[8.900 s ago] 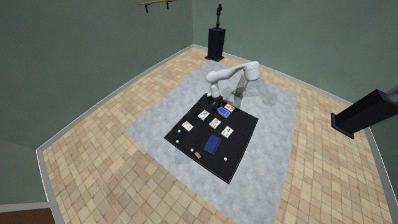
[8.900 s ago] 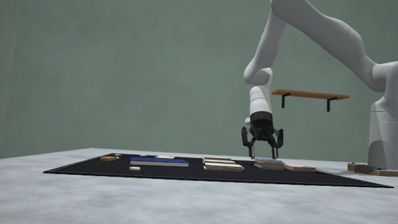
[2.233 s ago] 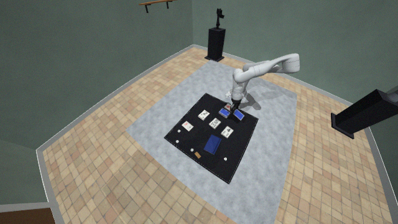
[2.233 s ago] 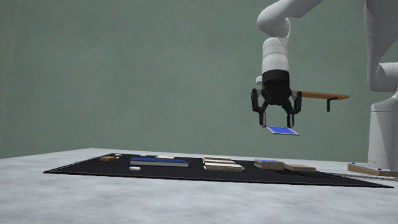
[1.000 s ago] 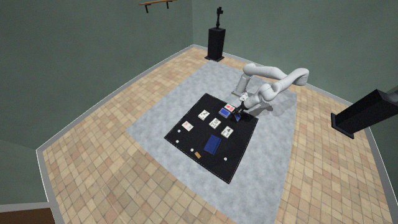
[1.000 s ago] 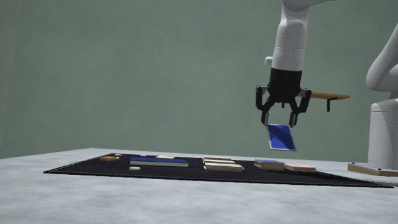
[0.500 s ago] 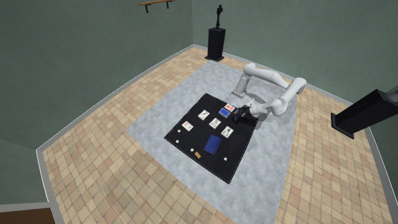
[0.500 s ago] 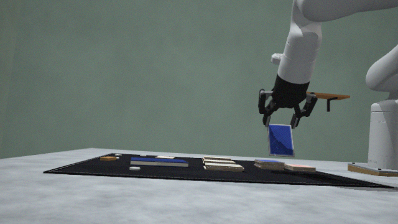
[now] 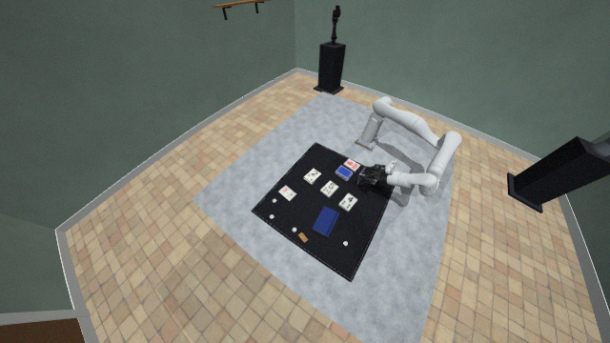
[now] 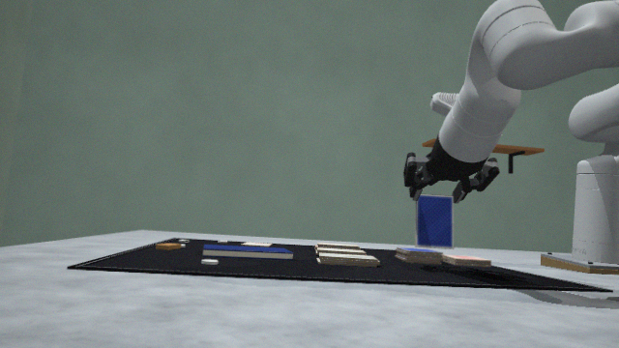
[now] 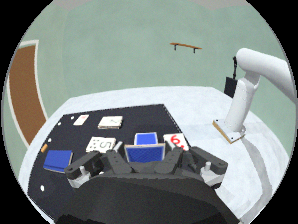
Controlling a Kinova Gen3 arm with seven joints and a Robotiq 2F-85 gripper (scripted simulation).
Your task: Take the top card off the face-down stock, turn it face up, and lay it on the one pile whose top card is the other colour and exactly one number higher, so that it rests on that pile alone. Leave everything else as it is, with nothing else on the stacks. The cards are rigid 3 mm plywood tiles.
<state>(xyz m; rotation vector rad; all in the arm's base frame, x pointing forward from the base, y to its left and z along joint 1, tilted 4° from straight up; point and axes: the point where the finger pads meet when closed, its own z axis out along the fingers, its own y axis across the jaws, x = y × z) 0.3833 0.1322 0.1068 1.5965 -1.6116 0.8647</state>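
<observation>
The blue-backed card lies 5 cm below my hand and 1 cm to the right of it.
</observation>
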